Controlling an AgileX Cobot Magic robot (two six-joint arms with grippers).
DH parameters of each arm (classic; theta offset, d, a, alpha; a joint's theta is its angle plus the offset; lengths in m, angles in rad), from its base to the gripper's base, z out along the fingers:
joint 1: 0 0.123 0 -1.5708
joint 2: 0.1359 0 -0.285 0
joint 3: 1.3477 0 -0.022 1.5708
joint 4: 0 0.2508 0 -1.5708
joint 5: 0 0 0.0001 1.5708
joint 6: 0 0.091 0 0
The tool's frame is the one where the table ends.
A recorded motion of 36 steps. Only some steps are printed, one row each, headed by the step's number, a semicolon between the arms.
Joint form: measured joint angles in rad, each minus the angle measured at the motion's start. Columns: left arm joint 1, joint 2, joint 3, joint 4, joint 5, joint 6; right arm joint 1, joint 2, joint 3, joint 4, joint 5, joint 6.
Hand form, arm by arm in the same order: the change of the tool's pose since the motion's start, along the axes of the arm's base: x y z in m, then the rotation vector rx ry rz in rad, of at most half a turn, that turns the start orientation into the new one. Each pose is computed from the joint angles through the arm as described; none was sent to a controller.
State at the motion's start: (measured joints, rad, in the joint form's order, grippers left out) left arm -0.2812 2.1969 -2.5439 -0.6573 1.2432 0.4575; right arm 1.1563 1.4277 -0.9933 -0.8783 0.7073 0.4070
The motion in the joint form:
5: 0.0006 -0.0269 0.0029 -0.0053 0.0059 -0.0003; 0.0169 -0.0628 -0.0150 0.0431 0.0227 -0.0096
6: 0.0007 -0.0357 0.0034 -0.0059 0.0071 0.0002; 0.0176 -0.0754 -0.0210 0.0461 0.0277 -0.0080
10: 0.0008 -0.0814 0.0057 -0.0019 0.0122 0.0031; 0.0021 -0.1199 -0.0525 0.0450 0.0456 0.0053
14: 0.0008 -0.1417 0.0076 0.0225 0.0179 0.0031; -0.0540 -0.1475 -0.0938 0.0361 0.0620 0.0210
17: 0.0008 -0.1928 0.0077 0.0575 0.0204 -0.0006; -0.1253 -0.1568 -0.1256 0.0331 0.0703 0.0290
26: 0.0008 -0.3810 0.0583 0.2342 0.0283 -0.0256; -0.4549 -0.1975 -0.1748 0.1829 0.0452 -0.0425
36: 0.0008 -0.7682 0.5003 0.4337 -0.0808 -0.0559; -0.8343 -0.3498 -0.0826 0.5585 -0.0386 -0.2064
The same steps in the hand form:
5: -0.0077 0.0020 0.0117 -0.0086 -0.0175 -0.0048; -0.0091 -0.0075 0.0201 0.0654 0.0048 -0.0064
6: -0.0103 0.0028 0.0155 -0.0106 -0.0248 -0.0059; -0.0100 -0.0094 0.0252 0.0813 0.0012 -0.0109
10: -0.0238 0.0069 0.0351 -0.0153 -0.0662 -0.0083; -0.0083 -0.0188 0.0467 0.1481 -0.0237 -0.0461
14: -0.0419 0.0138 0.0594 -0.0078 -0.1243 0.0006; 0.0035 -0.0322 0.0668 0.2074 -0.0563 -0.1203
17: -0.0577 0.0208 0.0791 0.0066 -0.1770 0.0197; 0.0184 -0.0457 0.0791 0.2419 -0.0801 -0.2007
26: -0.1135 0.0507 0.1314 0.0983 -0.3244 0.1334; 0.0643 -0.1130 0.0999 0.3480 -0.0736 -0.4864
36: -0.1966 0.0925 0.1428 0.2061 -0.3874 0.2936; 0.0583 -0.1961 0.1016 0.5778 -0.0045 -0.7336

